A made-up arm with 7 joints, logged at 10 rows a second.
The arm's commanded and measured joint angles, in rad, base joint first. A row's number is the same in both.
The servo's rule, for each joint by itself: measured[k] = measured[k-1] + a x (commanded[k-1-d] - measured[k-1]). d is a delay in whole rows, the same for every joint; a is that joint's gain. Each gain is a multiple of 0.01, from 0.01 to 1. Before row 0 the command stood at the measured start. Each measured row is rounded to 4 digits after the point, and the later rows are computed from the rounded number. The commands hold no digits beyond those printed.
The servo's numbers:
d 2
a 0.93 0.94 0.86 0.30 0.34 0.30 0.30
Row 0, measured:
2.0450, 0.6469, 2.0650, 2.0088, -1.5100, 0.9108, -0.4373
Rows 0 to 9, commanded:
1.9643, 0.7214, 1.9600, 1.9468, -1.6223, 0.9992, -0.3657
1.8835, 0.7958, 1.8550, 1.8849, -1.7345, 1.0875, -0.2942
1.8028, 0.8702, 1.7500, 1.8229, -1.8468, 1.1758, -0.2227
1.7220, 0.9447, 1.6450, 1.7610, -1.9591, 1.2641, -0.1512
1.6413, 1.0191, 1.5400, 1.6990, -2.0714, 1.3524, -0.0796
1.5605, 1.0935, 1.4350, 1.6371, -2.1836, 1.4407, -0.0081
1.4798, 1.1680, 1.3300, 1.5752, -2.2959, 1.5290, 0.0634
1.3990, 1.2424, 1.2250, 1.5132, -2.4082, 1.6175, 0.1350
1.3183, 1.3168, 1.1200, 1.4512, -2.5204, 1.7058, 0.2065
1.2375, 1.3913, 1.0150, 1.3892, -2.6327, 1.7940, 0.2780
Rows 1 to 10, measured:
2.0450, 0.6469, 2.0650, 2.0088, -1.5100, 0.9108, -0.4373
2.0450, 0.6469, 2.0650, 2.0088, -1.5100, 0.9108, -0.4373
1.9699, 0.7169, 1.9747, 1.9902, -1.5482, 0.9373, -0.4158
1.8895, 0.7911, 1.8718, 1.9586, -1.6115, 0.9824, -0.3793
1.8089, 0.8655, 1.7671, 1.9179, -1.6915, 1.0404, -0.3323
1.7281, 0.9399, 1.6621, 1.8708, -1.7825, 1.1075, -0.2780
1.6474, 1.0143, 1.5571, 1.8193, -1.8807, 1.1810, -0.2185
1.5666, 1.0887, 1.4521, 1.7646, -1.9837, 1.2589, -0.1554
1.4859, 1.1632, 1.3471, 1.7078, -2.0898, 1.3399, -0.0898
1.4051, 1.2376, 1.2421, 1.6494, -2.1981, 1.4232, -0.0224

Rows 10 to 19, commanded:
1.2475, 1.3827, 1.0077, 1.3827, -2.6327, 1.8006, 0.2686
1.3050, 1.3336, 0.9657, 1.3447, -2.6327, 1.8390, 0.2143
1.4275, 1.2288, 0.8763, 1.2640, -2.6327, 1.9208, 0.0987
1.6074, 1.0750, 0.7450, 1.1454, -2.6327, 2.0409, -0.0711
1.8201, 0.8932, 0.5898, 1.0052, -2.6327, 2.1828, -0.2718
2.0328, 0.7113, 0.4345, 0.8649, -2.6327, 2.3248, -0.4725
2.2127, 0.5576, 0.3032, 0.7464, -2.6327, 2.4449, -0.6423
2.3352, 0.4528, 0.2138, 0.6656, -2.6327, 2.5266, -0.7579
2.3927, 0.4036, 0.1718, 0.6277, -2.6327, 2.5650, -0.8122
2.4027, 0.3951, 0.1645, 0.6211, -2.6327, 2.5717, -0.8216
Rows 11 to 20, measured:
1.3244, 1.3120, 1.1371, 1.5899, -2.3077, 1.5080, 0.0463
1.2436, 1.3865, 1.0321, 1.5297, -2.4182, 1.5938, 0.1158
1.2472, 1.3829, 1.0111, 1.4856, -2.4911, 1.6558, 0.1616
1.3010, 1.3366, 0.9721, 1.4433, -2.5392, 1.7108, 0.1774
1.4186, 1.2353, 0.8897, 1.3895, -2.5710, 1.7738, 0.1538
1.5942, 1.0846, 0.7653, 1.3163, -2.5920, 1.8539, 0.0863
1.8043, 0.9047, 0.6144, 1.2230, -2.6058, 1.9526, -0.0211
2.0168, 0.7229, 0.4597, 1.1156, -2.6149, 2.0643, -0.1565
2.1990, 0.5675, 0.3251, 1.0048, -2.6210, 2.1785, -0.3022
2.3257, 0.4597, 0.2294, 0.9030, -2.6250, 2.2829, -0.4389

